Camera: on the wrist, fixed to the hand. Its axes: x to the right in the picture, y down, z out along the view.
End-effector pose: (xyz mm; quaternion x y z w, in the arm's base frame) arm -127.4 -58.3 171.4 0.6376 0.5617 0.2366 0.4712
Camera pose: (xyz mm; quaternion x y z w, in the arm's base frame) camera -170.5 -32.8 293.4 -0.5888 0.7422 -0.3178 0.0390
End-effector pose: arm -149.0 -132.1 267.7 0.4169 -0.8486 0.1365 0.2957
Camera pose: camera -171.8 -22.5 337.4 0.7899 0.4997 -0.1326 0.3298
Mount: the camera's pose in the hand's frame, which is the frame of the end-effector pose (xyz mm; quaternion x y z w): -14.9 86.4 -98.5 -0.0518 -0.2645 0.9629 0.0153
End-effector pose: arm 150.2 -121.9 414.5 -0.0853 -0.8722 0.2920 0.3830
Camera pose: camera 224.8 -13.3 408.4 0.7837 0.0476 -0.3506 0.5104
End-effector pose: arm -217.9 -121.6 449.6 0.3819 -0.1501 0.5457 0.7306
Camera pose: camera -321.5 -50.9 408.9 0.0322 0.5915 -0.6031 0.5342
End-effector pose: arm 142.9 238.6 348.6 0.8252 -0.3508 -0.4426 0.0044
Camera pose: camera 160.1 152.3 446.8 -0.4425 -0.7782 -0.2390 0.3762
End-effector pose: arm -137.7 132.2 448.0 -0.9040 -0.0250 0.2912 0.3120
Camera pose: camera -108.5 5.2 468.2 -0.0230 -0.7725 -0.5427 0.3291
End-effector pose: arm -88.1 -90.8 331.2 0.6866 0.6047 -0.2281 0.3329
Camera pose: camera -14.5 -32.8 423.9 0.5152 -0.7281 0.1668 0.4202
